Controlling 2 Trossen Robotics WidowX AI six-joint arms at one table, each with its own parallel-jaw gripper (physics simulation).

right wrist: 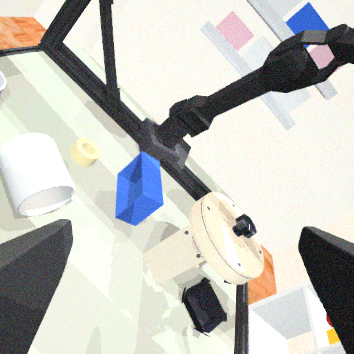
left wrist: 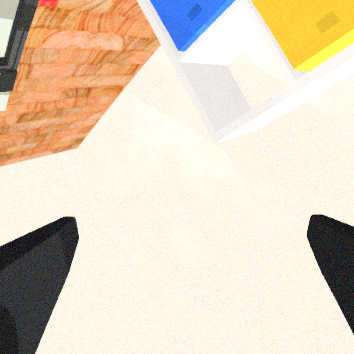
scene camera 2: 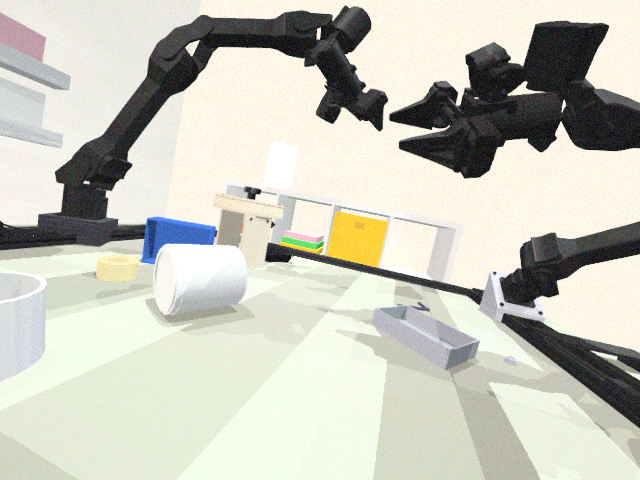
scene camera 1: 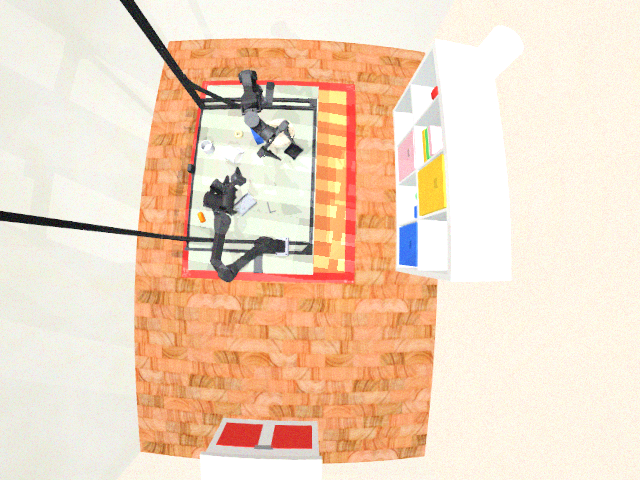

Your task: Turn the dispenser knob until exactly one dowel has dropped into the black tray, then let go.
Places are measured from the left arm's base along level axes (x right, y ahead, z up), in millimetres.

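Pixels of known places: left gripper, fingertip midpoint: (left wrist: pixel 193 226) (scene camera 2: pixel 370 124) (scene camera 1: pixel 288 152); right gripper, fingertip midpoint: (right wrist: pixel 188 234) (scene camera 2: pixel 393 130) (scene camera 1: pixel 232 171); left arm's base, origin of the base link: (right wrist: pixel 163 137) (scene camera 2: pixel 82 216); right arm's base, origin of the base link: (scene camera 2: pixel 516 292) (scene camera 1: pixel 281 246).
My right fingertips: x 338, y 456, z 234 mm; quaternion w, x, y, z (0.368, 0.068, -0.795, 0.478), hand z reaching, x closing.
Ahead of a thing's pixels: the offset from my right fingertips to its top centre. "*": to the spot under its first point.
The cream dispenser {dx -322, dy -127, dz -135 mm} (scene camera 2: pixel 254 240) (right wrist: pixel 214 240) (scene camera 1: pixel 285 137) stands upright, with its black knob {dx -322, dy -127, dz -107 mm} (scene camera 2: pixel 252 193) (right wrist: pixel 245 226) on top of the round head. The black tray {dx -350, dy -42, dz -257 mm} (right wrist: pixel 204 306) (scene camera 2: pixel 278 253) (scene camera 1: pixel 293 150) lies at the dispenser's foot; no dowel can be made out in it. My left gripper (scene camera 2: pixel 352 122) (left wrist: pixel 193 226) is open and empty, high above the table; in scene camera 1 its arm partly covers the dispenser. My right gripper (scene camera 2: pixel 394 130) (right wrist: pixel 188 234) (scene camera 1: pixel 232 174) is open and empty, raised over the table; the dispenser shows between its fingers in the right wrist view, well beyond them.
A blue bin {dx -220, dy -256, dz -201 mm} (scene camera 2: pixel 180 237) (right wrist: pixel 140 192) stands beside the dispenser. A white container {* dx +13, dy -214, dz -230 mm} (scene camera 2: pixel 201 279) (right wrist: pixel 35 175) lies on its side near a yellow ring {dx -126, dy -328, dz -256 mm} (scene camera 2: pixel 104 269) (right wrist: pixel 76 151). A grey open tray {dx +66, dy +77, dz -256 mm} (scene camera 2: pixel 408 336) and an orange object {dx +323, dy -22, dz -251 mm} (scene camera 1: pixel 201 217) lie on the table.
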